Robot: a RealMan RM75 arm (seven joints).
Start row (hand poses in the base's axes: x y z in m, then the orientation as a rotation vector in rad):
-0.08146, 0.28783, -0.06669, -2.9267, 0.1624, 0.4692
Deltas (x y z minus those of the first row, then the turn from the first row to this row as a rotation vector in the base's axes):
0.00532, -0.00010, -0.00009, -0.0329, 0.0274, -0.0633
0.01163, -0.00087, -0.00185, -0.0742, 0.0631, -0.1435
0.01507, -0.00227, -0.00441, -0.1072, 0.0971, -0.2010
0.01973, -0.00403, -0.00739, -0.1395, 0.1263, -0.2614
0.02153, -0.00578, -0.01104, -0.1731, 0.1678, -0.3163
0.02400, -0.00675, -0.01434, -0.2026, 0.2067, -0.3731
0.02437, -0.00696, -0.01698, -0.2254, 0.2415, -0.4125
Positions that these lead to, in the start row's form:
-0.07614, 0.28773, -0.06678, -2.9380, 0.2680, 0.5017
-0.06983, 0.28696, -0.06854, -2.9461, 0.4035, 0.5439
-0.06639, 0.28556, -0.07110, -2.9490, 0.5040, 0.5868
-0.06173, 0.28380, -0.07408, -2.9475, 0.6088, 0.6216
-0.05993, 0.28205, -0.07773, -2.9419, 0.7086, 0.6760
-0.05746, 0.28108, -0.08103, -2.9284, 0.8096, 0.7254
-0.05709, 0.28087, -0.08367, 2.9142, -0.8816, -0.7712

